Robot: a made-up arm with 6 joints.
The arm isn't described. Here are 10 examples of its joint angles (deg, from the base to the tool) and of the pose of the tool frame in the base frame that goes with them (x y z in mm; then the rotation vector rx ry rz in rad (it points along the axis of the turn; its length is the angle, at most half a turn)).
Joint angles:
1: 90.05 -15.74 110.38 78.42 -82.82 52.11
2: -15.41 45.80 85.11 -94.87 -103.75 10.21
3: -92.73 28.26 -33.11 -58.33 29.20 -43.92
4: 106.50 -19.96 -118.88 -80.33 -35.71 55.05
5: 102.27 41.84 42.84 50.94 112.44 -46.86
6: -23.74 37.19 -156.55 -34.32 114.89 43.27
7: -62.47 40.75 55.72 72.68 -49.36 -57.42
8: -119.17 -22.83 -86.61 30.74 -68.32 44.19
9: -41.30 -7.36 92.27 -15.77 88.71 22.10
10: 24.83 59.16 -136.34 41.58 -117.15 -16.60
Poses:
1: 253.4 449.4 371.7 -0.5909 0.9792 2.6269
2: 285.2 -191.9 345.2 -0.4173 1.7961 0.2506
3: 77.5 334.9 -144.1 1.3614 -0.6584 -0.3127
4: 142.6 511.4 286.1 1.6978 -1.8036 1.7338
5: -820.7 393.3 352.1 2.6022 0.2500 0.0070
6: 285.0 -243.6 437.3 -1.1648 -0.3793 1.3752
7: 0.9 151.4 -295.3 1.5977 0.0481 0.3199
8: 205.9 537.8 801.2 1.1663 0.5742 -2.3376
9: 420.5 412.3 -334.5 1.5602 -0.6034 1.8825
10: -16.7 368.3 -441.5 2.0190 -0.8260 0.8231
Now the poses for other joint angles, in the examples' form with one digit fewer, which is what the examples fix.
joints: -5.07 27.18 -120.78 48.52 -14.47 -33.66
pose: 584 -91 121 -0.148 -1.031 1.864
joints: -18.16 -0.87 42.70 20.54 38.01 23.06
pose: -319 610 152 -2.714 0.242 -0.271
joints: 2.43 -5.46 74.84 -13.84 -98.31 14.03
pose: 462 323 78 -0.767 1.492 2.173
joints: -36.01 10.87 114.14 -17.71 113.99 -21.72
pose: 628 -155 22 -0.070 -0.902 1.630
